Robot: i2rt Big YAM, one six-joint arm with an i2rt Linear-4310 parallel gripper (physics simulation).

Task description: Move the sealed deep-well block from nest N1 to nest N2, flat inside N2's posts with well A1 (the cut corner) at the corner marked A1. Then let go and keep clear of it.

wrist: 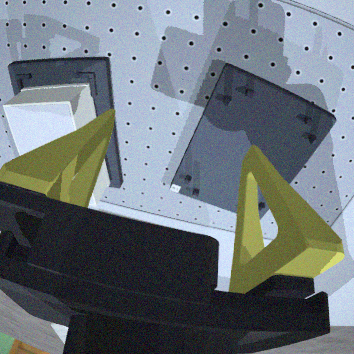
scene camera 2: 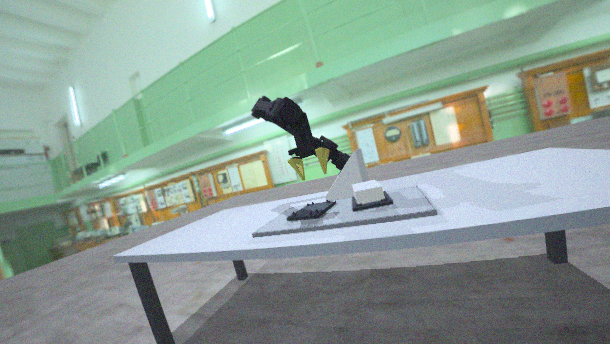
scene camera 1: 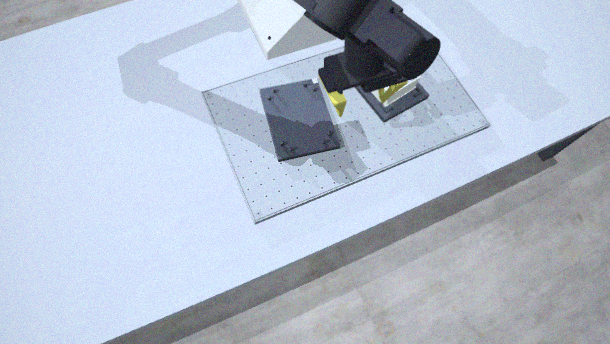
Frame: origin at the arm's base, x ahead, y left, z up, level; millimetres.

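Where they show: gripper, between the fingertips: (wrist: 181, 134) (scene camera 2: 314, 177) (scene camera 1: 360, 107); arm's base, origin of its link: (scene camera 2: 348, 165).
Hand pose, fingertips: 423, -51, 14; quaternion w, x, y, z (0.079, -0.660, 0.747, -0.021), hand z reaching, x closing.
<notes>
Each offset is from my fingertips to the top centre of the thing, as dx, dy, dz. "pt": to the spot under its first point. Level surfaces: height alone.
The white deep-well block @[-107, +135, -69] (scene camera 1: 411, 89) (scene camera 2: 368, 193) (wrist: 40, 125) sits in the dark nest N1 @[-100, +139, -110] (scene camera 1: 390, 113) (scene camera 2: 372, 204) (wrist: 100, 70). Its cut corner cannot be made out. The dark nest N2 @[-89, -64, -106] (scene camera 1: 295, 110) (scene camera 2: 310, 211) (wrist: 270, 120) holds no block and has small posts near its corners. A small white label @[pt -153, +5, -116] (scene camera 1: 315, 80) (wrist: 175, 188) marks one corner of N2; its text is unreadable. My gripper (scene camera 1: 363, 107) (scene camera 2: 314, 176) (wrist: 181, 134) is open and empty, high above the nests. In the wrist view one finger overlaps the block and the other overlaps N2. The arm partly hides N1 in scene camera 1.
Both nests lie on a perforated board @[-73, +41, -127] (scene camera 1: 240, 190) (scene camera 2: 345, 222) (wrist: 140, 65) on the white table @[dz -141] (scene camera 1: 125, 225) (scene camera 2: 480, 200). A white wedge-shaped stand (scene camera 1: 280, 35) (scene camera 2: 350, 175) rises behind the nests, close to the arm.
</notes>
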